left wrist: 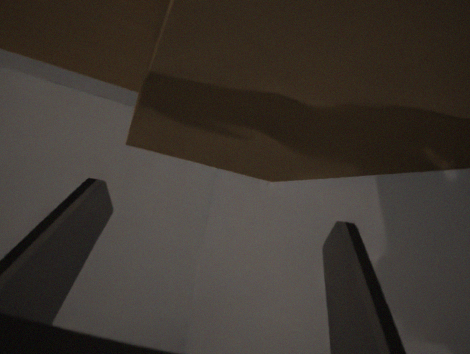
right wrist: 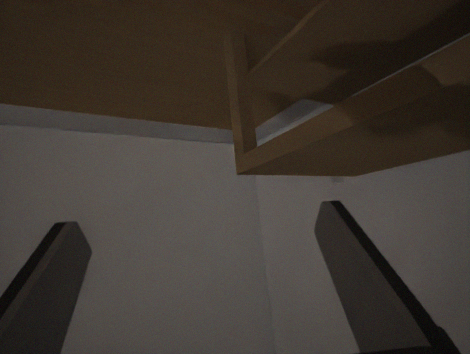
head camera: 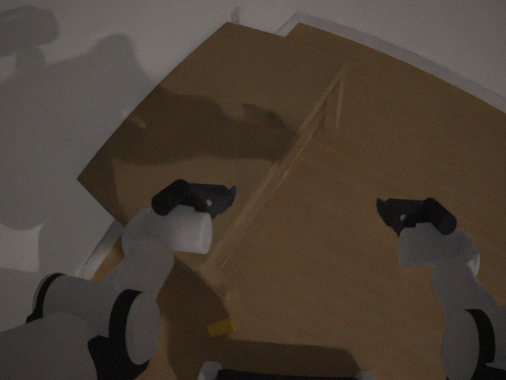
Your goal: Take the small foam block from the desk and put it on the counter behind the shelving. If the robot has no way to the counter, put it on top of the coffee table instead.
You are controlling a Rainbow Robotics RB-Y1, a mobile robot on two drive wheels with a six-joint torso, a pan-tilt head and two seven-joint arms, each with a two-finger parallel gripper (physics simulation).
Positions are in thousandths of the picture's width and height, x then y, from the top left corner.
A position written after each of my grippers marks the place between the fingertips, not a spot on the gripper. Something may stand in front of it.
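Observation:
A brown wooden coffee table is visible to the head camera (head camera: 469,293), to the left wrist view (left wrist: 597,278) and to the right wrist view (right wrist: 871,332). My left gripper (head camera: 416,499) appears again in the left wrist view (left wrist: 463,609); my right gripper (head camera: 790,536) appears again in the right wrist view (right wrist: 439,637).

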